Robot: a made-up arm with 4 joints.
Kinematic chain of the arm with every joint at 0, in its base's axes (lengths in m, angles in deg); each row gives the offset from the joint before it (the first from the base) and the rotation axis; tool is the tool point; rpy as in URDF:
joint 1: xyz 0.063 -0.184 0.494 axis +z
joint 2: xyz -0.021 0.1 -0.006 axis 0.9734 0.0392 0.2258
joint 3: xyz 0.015 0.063 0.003 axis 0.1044 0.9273 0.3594
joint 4: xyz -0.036 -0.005 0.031 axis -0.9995 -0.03 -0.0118
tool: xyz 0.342 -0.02 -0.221 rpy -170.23 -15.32 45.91
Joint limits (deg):
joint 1: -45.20..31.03
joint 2: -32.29..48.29
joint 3: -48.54..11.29
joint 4: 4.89..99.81
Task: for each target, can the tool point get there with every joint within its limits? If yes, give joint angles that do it. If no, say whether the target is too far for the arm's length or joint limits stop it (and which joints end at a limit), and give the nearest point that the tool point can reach.
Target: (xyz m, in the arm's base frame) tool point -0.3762 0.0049 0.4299
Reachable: no: joint limits stop it (at a limit: joint 1, joint 2, joint 3, joint 4) | nearest point 0.0763 0.2352 0.3708 | short by 0.511 m
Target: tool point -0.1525 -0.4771 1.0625
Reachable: no: too far | nearest point 0.0351 -0.3081 0.7624 | short by 0.392 m
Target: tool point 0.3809 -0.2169 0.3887
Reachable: yes | joints -14.70 24.29 -12.23 36.70
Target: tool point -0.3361 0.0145 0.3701
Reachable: no: joint limits stop it (at a limit: joint 1, joint 2, joint 3, joint 4) | nearest point 0.0763 0.2352 0.3708 | short by 0.468 m
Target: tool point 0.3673 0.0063 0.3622
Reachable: yes | joints 2.13 31.86 -7.93 14.55
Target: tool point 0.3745 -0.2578 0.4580
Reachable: yes | joints -8.52 36.51 -2.54 87.35
